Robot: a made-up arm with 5 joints. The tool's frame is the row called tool. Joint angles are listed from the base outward. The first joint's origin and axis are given. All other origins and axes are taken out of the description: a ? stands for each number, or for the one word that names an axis. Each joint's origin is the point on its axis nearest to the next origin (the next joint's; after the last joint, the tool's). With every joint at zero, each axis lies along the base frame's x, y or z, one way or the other. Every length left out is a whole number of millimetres.
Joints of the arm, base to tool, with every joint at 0 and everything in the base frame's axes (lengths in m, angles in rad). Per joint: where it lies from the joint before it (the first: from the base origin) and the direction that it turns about. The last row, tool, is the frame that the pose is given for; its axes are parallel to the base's.
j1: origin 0.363 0 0.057 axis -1 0 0
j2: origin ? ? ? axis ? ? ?
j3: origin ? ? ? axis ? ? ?
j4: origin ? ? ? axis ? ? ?
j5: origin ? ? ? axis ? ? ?
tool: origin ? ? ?
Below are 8 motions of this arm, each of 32 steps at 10 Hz.
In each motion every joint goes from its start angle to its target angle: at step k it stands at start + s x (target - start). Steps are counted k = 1, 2, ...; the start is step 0. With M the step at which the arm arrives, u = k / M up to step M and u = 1 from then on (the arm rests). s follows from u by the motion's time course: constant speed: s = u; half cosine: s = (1 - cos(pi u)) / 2; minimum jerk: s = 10 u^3 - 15 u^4 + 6 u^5.
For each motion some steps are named. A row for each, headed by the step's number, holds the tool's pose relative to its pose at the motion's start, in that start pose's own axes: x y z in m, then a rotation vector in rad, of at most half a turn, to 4 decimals.
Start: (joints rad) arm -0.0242 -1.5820 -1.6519 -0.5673 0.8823
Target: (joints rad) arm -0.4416 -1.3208 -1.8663 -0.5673 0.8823
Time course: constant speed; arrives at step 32
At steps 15, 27, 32:
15: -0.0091 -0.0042 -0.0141 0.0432 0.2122 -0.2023
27: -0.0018 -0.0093 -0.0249 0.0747 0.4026 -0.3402
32: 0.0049 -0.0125 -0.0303 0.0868 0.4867 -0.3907

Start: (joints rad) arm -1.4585 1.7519 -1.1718 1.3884 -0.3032
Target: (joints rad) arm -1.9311 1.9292 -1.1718 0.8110 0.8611
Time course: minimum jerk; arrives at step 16
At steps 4, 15, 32:
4: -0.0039 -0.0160 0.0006 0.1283 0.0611 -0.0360
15: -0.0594 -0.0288 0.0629 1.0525 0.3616 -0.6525
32: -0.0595 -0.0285 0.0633 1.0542 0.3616 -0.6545

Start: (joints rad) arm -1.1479 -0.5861 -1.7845 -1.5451 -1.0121
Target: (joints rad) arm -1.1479 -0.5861 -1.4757 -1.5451 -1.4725
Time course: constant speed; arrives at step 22
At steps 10, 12, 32:
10: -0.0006 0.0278 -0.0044 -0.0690 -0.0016 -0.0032
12: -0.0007 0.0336 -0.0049 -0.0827 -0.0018 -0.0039
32: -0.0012 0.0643 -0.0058 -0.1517 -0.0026 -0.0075

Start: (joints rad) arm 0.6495 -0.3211 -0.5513 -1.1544 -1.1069
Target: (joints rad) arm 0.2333 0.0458 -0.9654 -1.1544 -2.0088
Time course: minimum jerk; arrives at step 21
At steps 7, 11, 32:
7: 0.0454 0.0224 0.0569 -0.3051 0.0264 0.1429
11: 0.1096 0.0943 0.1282 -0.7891 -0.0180 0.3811
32: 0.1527 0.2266 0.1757 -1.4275 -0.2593 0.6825

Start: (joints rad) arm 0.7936 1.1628 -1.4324 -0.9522 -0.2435
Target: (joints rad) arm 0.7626 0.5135 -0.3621 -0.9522 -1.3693
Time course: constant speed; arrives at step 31
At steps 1, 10, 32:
1: -0.0033 0.0027 -0.0150 0.0084 -0.0319 -0.0080
10: -0.0185 0.0525 -0.1465 0.0880 -0.2988 -0.1272
32: 0.0466 0.3021 -0.3322 0.3595 -0.6596 -0.6418

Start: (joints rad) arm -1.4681 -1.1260 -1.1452 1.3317 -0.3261
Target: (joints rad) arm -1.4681 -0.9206 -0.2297 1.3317 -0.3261
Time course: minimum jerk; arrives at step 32
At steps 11, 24, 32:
11: -0.0048 0.0133 0.0228 -0.1556 -0.0359 -0.0122
24: -0.0201 0.0631 0.0702 -0.6185 -0.1428 -0.0483
32: -0.0223 0.0716 0.0745 -0.6899 -0.1593 -0.0539

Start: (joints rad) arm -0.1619 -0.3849 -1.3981 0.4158 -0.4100
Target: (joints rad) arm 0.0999 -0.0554 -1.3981 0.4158 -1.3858
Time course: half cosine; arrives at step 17
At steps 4, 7, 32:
4: -0.0031 0.0135 0.0397 -0.1259 0.0547 -0.0050
7: -0.0017 0.0433 0.1056 -0.3469 0.1534 0.0012
32: 0.0349 0.1499 0.2411 -0.9209 0.4169 0.1190

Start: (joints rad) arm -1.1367 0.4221 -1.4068 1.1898 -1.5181
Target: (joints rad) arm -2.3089 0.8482 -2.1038 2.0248 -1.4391
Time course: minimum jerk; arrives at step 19
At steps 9, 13, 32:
9: 0.1218 -0.1161 -0.2656 0.4773 -0.8057 0.4167
13: 0.3293 -0.1383 -0.3703 0.9194 -1.2955 0.8424
32: 0.4378 -0.1242 -0.3763 1.1677 -1.4502 1.0872

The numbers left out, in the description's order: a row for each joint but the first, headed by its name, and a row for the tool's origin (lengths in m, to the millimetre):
j2: xyz 0 -0.306 -0.022, axis 0 1 0
j3: xyz -0.039 0 0.157, axis 0 -1 0
j4: xyz -0.106 0 0.015, axis 0 0 1
j5: xyz -0.046 -0.081 0, axis 1 0 0
tool: xyz 0 -0.146 0.074

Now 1 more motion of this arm.
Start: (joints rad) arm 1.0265 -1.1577 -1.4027 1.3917 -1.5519
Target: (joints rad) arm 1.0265 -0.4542 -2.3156 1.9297 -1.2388
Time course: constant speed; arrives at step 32
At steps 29, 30, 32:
29: 0.0727 -0.0007 -0.2919 1.7536 -0.4233 -0.0320
30: 0.0752 0.0069 -0.2967 1.8136 -0.4344 -0.0455
32: 0.0800 0.0225 -0.3046 1.9331 -0.4556 -0.0756

